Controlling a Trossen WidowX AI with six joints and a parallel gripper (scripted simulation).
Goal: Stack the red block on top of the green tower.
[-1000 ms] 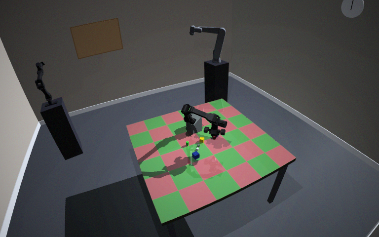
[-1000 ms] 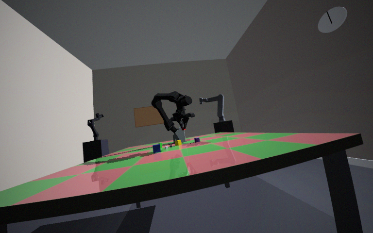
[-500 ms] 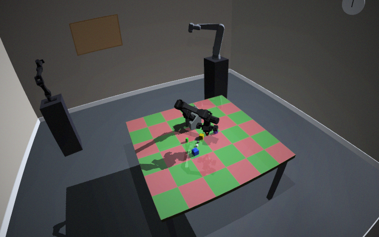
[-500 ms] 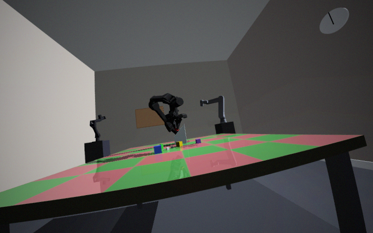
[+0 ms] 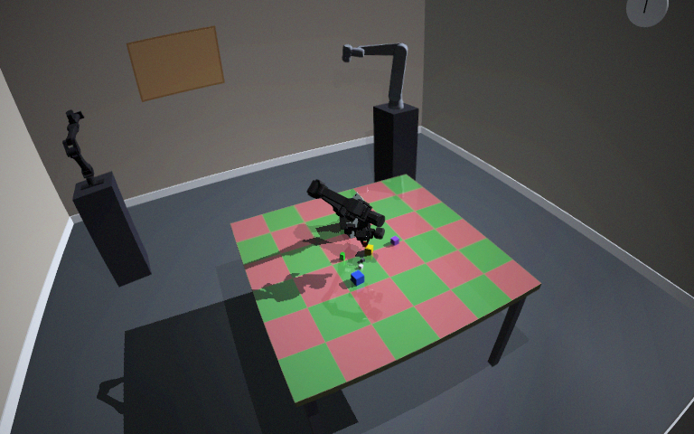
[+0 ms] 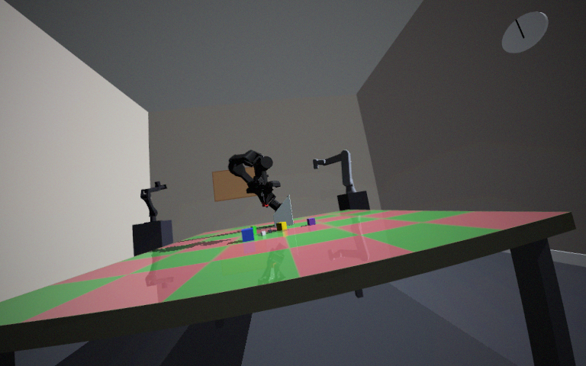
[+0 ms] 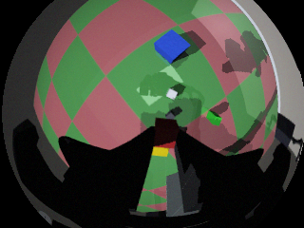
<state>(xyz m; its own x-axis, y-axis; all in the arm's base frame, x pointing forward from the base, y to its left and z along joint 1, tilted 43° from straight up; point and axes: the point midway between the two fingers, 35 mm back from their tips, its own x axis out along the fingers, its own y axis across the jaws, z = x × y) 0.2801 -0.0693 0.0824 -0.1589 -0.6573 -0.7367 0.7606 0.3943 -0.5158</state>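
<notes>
My gripper tip is 13 cm above the tiny white cube and 3 cm to the left of it. Round my gripper tip: yellow block: 12 cm below, 8 cm to the left, 8 cm behind; blue block: 12 cm below, 10 cm to the right, 7 cm ahead; red block: right at my gripper tip.
</notes>
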